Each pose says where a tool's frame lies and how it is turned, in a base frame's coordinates. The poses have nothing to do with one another.
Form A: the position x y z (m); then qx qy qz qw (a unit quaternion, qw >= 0).
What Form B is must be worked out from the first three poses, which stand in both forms.
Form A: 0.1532 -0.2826 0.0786 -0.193 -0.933 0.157 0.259
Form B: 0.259 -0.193 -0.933 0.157 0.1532 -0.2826 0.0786
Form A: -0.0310 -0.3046 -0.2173 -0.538 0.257 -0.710 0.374
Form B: 0.374 -0.538 0.257 -0.710 -0.0310 -0.3046 -0.2173
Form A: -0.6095 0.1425 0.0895 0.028 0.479 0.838 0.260
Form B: 0.260 0.028 0.479 0.838 -0.6095 0.1425 0.0895
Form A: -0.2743 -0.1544 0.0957 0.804 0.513 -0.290 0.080
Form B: 0.080 0.804 0.513 -0.290 -0.2743 -0.1544 0.0957
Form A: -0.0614 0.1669 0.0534 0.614 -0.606 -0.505 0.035
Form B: 0.035 0.614 -0.606 -0.505 -0.0614 0.1669 0.0534
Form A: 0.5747 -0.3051 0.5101 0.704 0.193 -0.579 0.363
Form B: 0.363 0.704 0.193 -0.579 0.5747 -0.3051 0.5101
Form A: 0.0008 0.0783 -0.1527 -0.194 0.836 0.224 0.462
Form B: 0.462 -0.194 0.836 0.224 0.0008 0.0783 -0.1527
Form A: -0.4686 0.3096 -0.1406 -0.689 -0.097 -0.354 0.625
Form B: 0.625 -0.689 -0.097 -0.354 -0.4686 0.3096 -0.1406
